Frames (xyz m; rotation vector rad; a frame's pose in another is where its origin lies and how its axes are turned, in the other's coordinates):
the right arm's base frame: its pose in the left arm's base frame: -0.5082 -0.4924 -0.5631 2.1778 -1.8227 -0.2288
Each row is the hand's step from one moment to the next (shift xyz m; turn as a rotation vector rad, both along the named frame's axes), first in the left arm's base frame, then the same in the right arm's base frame.
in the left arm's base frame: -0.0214 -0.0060 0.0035 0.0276 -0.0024 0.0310
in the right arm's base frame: 0.0021 0.0221 0.0039 0.0095 -0.0155 -0.0374
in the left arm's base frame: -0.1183 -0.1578 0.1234 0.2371 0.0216 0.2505
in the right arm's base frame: 0.1406 0.1748 -0.0617 0.0391 -0.1444 -0.3115
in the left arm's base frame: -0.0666 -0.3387 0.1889 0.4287 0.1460 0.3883
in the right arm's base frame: 0.3318 0.1758 -0.1176 -0.0383 -0.2986 -0.5150
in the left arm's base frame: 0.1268 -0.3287 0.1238 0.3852 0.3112 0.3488
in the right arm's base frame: 0.3538 -0.0273 -0.1162 -0.2109 -0.2965 -0.4842
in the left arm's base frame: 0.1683 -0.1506 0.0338 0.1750 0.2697 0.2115
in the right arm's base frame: 0.1812 -0.1228 -0.0652 -0.2182 -0.1378 -0.2855
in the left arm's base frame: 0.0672 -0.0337 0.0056 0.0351 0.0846 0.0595
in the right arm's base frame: 0.0459 -0.0557 -0.0217 -0.0726 -0.0269 -0.0771
